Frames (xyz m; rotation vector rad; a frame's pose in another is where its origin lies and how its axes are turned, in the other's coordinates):
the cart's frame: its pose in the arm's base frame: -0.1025 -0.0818 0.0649 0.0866 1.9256 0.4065
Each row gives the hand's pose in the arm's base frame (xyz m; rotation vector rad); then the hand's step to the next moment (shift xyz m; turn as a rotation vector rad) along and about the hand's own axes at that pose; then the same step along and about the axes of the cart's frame.
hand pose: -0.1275 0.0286 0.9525 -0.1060 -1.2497 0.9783
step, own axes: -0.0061 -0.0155 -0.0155 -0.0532 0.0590 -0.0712
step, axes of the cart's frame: -0.0087 -0.0098 0.0186 0.0850 -0.0062 0.0641
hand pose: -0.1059 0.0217 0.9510 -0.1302 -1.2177 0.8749
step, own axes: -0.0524 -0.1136 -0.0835 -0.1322 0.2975 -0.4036
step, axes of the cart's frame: -0.0583 -0.0965 0.0995 0.3592 0.0872 0.3636
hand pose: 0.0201 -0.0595 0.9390 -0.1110 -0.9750 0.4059
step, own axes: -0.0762 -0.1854 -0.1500 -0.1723 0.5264 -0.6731
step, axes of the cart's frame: -0.0169 -0.2229 0.1127 0.5787 0.1964 0.6217
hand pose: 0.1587 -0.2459 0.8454 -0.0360 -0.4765 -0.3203
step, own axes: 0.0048 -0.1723 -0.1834 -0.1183 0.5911 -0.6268
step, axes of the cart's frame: 0.0904 -0.2314 0.0402 0.5133 0.2598 0.6522
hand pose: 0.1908 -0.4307 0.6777 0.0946 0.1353 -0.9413
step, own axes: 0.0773 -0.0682 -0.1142 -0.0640 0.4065 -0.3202
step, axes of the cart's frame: 0.0981 -0.1185 0.0039 0.2438 0.1830 0.4230
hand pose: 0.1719 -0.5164 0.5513 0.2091 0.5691 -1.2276
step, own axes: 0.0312 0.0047 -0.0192 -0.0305 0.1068 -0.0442
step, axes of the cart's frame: 0.0233 -0.0260 0.0121 0.0228 0.0538 0.1043
